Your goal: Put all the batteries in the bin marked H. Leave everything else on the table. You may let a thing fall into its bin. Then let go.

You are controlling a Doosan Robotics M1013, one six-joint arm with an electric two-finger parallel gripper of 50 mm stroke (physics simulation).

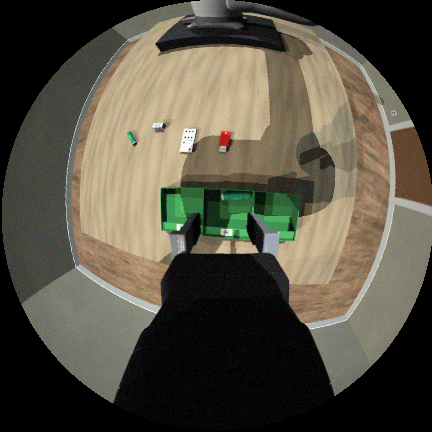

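Where they show: gripper, fingertip midpoint: [223, 222]; arm's base, origin of the base link: [218, 21].
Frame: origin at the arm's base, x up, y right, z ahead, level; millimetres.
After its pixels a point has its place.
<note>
A green battery [131, 138] @(y 115, x -27, z 534 mm) lies on the table at the left. Another green battery [235, 196] @(y -140, x -6, z 630 mm) lies in the middle compartment of the green three-part bin [162, 210] @(y -9, x -11, z 681 mm), along its far wall. The white label [226, 232] @(y -137, x 0, z 693 mm) on the middle compartment's near wall is too small to read surely. My gripper [223, 222] @(y -132, x 99, z 652 mm) is open and empty, with its fingers spread over the near side of the bin. The left finger partly covers the left compartment's label, and the right compartment's label is hidden.
A small grey-white block [158, 126] @(y 41, x -21, z 509 mm), a white domino [188, 140] @(y -32, x -28, z 538 mm) and a red USB stick [225, 141] @(y -104, x -28, z 531 mm) lie on the table beyond the bin. The robot's dark base [220, 39] @(y -33, x -15, z 173 mm) stands at the far edge. The arm's shadow falls across the right side.
</note>
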